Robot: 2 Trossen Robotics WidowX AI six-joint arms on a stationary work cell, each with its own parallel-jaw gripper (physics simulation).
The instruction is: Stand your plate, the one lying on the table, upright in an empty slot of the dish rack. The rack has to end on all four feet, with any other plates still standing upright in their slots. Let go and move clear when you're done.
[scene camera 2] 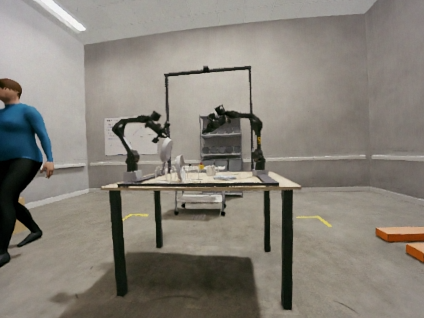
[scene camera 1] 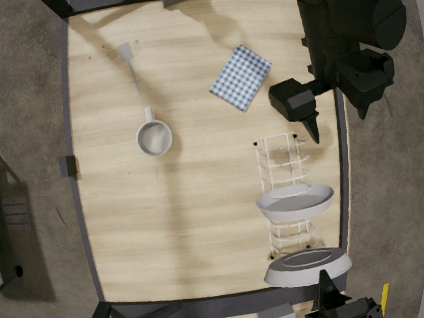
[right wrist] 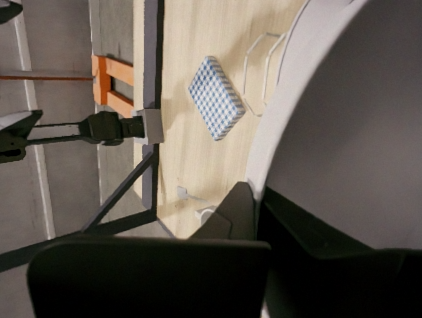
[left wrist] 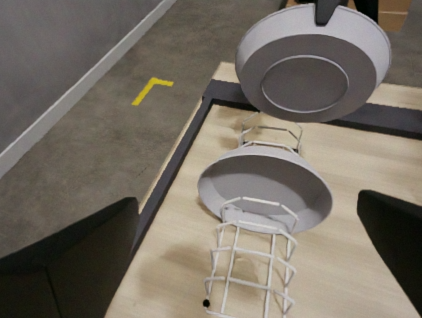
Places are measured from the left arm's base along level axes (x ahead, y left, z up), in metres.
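Pixels of known places: left gripper, fingertip midpoint: (scene camera 2: pixel 202 132) (scene camera 1: pixel 340 130) (right wrist: pixel 28 60) (left wrist: pixel 245 203); right gripper, fingertip midpoint: (scene camera 2: pixel 170 139) (scene camera 1: pixel 321 270) (right wrist: pixel 247 192) (left wrist: pixel 320 25); left arm's base, origin of the base link: (scene camera 2: pixel 260 169) (right wrist: pixel 139 126); right arm's base, origin of the base link: (scene camera 2: pixel 132 171).
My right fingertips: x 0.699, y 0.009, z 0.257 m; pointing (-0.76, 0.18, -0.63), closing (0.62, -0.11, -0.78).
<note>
Ahead of a thing's pixels: the offset from my right fingertips to its middle.
A grey-white plate @(0.025 m ahead, 0.003 m right, 0.081 m down) (scene camera 1: pixel 307 277) (scene camera 2: pixel 165 149) (left wrist: pixel 305 82) (right wrist: pixel 350 125) is held near-upright, slightly tilted, above the table by the rack's lower end in scene camera 1. My right gripper (scene camera 1: pixel 325 272) (left wrist: pixel 320 25) (right wrist: pixel 247 192) is shut on its rim. The white wire dish rack @(0.053 m back, 0.043 m left, 0.253 m down) (scene camera 1: pixel 259 161) (left wrist: pixel 253 252) (right wrist: pixel 245 70) stands on the table, partly hidden by the plates. Another plate @(0.068 m back, 0.046 m left, 0.208 m down) (scene camera 1: pixel 295 202) (scene camera 2: pixel 179 167) (left wrist: pixel 265 185) stands in a middle slot, leaning a little. My left gripper (scene camera 1: pixel 340 129) (left wrist: pixel 245 203) is open and empty above the table beyond the rack's upper end in scene camera 1.
A blue-checked cloth @(0.388 m back, 0.051 m left, 0.297 m down) (scene camera 1: pixel 241 77) (right wrist: pixel 216 97) lies above the rack in scene camera 1. A white mug @(0.341 m back, 0.195 m right, 0.265 m down) (scene camera 1: pixel 154 138) and a grey spatula @(0.517 m back, 0.197 m right, 0.306 m down) (scene camera 1: pixel 127 53) are farther left. A dark frame edge (scene camera 1: pixel 343 200) runs close along the rack's right side.
</note>
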